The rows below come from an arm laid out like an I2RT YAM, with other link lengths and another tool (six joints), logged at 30 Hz.
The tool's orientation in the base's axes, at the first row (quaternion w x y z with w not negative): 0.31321 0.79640 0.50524 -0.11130
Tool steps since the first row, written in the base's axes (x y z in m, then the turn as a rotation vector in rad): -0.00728 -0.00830 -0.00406 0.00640 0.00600 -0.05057; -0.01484 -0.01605 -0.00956 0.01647 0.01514 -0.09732; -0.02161 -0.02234 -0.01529 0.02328 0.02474 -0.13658; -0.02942 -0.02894 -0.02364 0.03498 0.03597 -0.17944; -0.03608 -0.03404 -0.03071 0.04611 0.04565 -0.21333; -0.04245 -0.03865 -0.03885 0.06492 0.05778 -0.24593; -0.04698 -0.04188 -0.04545 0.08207 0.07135 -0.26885; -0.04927 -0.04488 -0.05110 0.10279 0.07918 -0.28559; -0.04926 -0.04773 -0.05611 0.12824 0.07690 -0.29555
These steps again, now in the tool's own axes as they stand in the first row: -0.00748 -0.00550 0.00722 0.03235 -0.01570 0.03662; -0.01397 -0.01196 0.01519 0.06684 -0.02764 0.06885; -0.01891 -0.01825 0.02256 0.09644 -0.03967 0.09452; -0.02327 -0.02637 0.03201 0.13130 -0.04930 0.12267; -0.02662 -0.03343 0.03971 0.16032 -0.05550 0.14470; -0.02895 -0.04080 0.04798 0.19407 -0.05521 0.16530; -0.03017 -0.04636 0.05447 0.22333 -0.05304 0.17725; -0.03065 -0.04967 0.06039 0.24698 -0.04369 0.18839; -0.03027 -0.05076 0.06603 0.26205 -0.02462 0.20108
